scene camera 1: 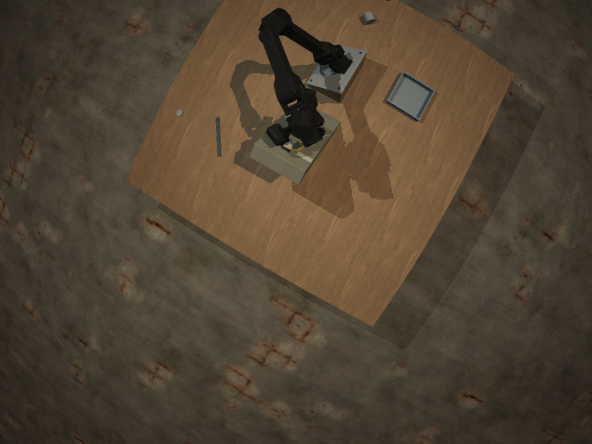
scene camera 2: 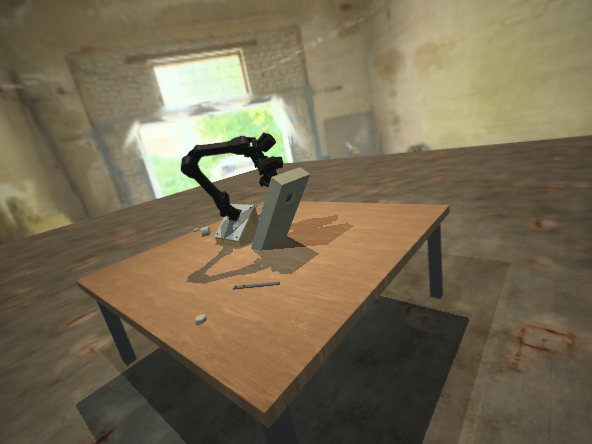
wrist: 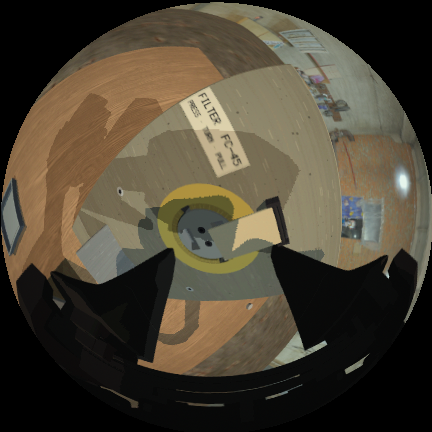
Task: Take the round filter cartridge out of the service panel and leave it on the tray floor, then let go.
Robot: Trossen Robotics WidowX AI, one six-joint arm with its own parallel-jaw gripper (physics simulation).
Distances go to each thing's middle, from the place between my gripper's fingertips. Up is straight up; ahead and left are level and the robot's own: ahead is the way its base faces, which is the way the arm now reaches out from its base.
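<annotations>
My hand is 20 mm below the latch tab (wrist: 257, 230), 10 mm to the right of it and 10 mm short of it. Counted from my hand, the service panel (wrist: 211, 125) is 20 mm above, 60 mm ahead and 10 mm to the left. The round filter cartridge (wrist: 192, 227) is 30 mm below my hand, and it is also 20 mm ahead of the hand and 10 mm to the left of it. The grey tray (scene camera 1: 411, 96) is far below my hand, far behind it and far to the left of it.
</annotations>
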